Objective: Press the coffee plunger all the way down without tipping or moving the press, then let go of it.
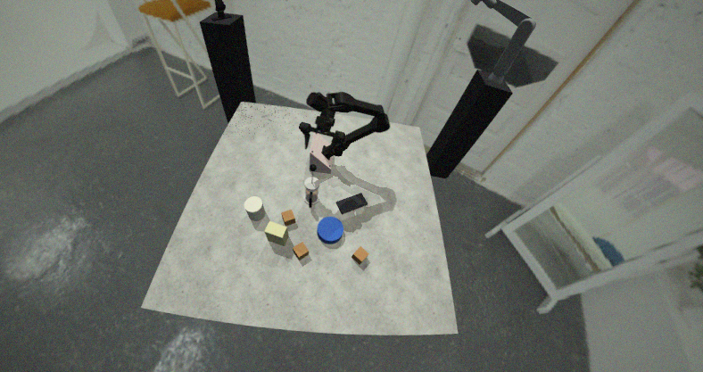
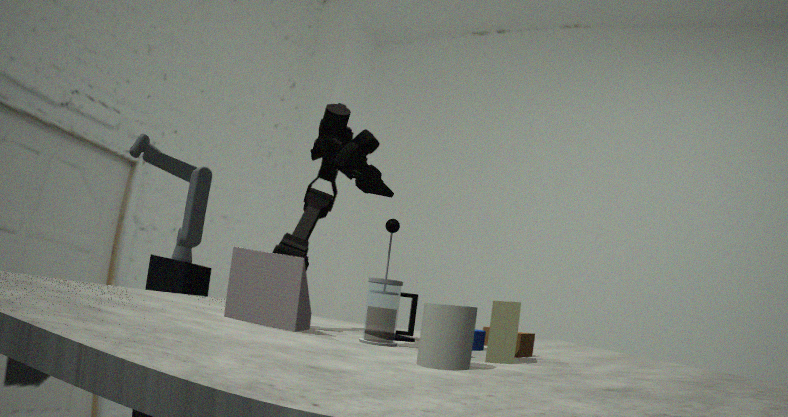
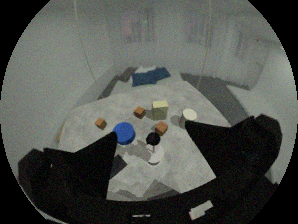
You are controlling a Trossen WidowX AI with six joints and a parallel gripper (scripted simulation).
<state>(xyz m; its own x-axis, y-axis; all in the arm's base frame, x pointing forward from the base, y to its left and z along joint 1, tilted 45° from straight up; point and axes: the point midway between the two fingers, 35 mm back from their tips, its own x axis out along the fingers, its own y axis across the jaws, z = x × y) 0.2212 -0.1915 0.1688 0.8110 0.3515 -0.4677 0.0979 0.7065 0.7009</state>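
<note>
My gripper tip is now 4 cm short of the coffee press, 1 cm to the left of it and 21 cm above it. Also, from my gripper tip: black plate 1 cm ahead, 20 cm to the left, 33 cm below; blue disc 19 cm ahead, 11 cm to the left, 31 cm below.
</note>
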